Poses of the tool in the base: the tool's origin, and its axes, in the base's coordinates. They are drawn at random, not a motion.
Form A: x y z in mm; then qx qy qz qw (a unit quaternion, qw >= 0).
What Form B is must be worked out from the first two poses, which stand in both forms.
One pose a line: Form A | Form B
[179.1 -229.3 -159.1 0.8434 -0.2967 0.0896 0.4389] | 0.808 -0.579 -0.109 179.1; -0.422 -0.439 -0.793 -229.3; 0.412 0.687 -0.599 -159.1; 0 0 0 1
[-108.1 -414.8 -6.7 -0.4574 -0.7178 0.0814 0.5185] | -0.044 0.572 -0.819 -108.1; 0.741 0.568 0.357 -414.8; 0.670 -0.591 -0.449 -6.7; 0 0 0 1
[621.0 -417.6 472.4 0.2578 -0.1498 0.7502 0.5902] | -0.170 -0.963 0.210 621.0; 0.808 -0.258 -0.529 -417.6; 0.564 0.080 0.822 472.4; 0 0 0 1
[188.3 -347.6 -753.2 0.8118 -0.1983 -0.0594 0.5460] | 0.914 -0.257 -0.313 188.3; -0.387 -0.325 -0.863 -347.6; 0.120 0.910 -0.397 -753.2; 0 0 0 1
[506.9 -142.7 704.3 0.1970 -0.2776 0.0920 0.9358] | 0.829 -0.282 -0.483 506.9; 0.063 0.905 -0.420 -142.7; 0.556 0.318 0.768 704.3; 0 0 0 1
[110.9 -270.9 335.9 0.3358 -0.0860 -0.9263 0.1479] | -0.731 0.216 -0.648 110.9; -0.332 -0.941 0.060 -270.9; -0.597 0.259 0.760 335.9; 0 0 0 1
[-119.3 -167.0 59.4 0.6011 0.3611 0.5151 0.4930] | 0.209 -0.074 0.975 -119.3; 0.942 -0.253 -0.221 -167.0; 0.263 0.965 0.017 59.4; 0 0 0 1
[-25.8 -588.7 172.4 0.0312 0.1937 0.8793 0.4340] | -0.621 -0.751 0.223 -25.8; 0.775 -0.548 0.314 -588.7; -0.113 0.368 0.923 172.4; 0 0 0 1
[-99.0 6.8 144.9 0.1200 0.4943 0.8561 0.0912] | -0.955 -0.038 0.296 -99.0; 0.275 -0.495 0.824 6.8; 0.115 0.868 0.483 144.9; 0 0 0 1
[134.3 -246.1 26.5 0.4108 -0.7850 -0.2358 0.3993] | -0.344 -0.457 -0.821 134.3; -0.833 0.551 0.042 -246.1; 0.433 0.698 -0.570 26.5; 0 0 0 1
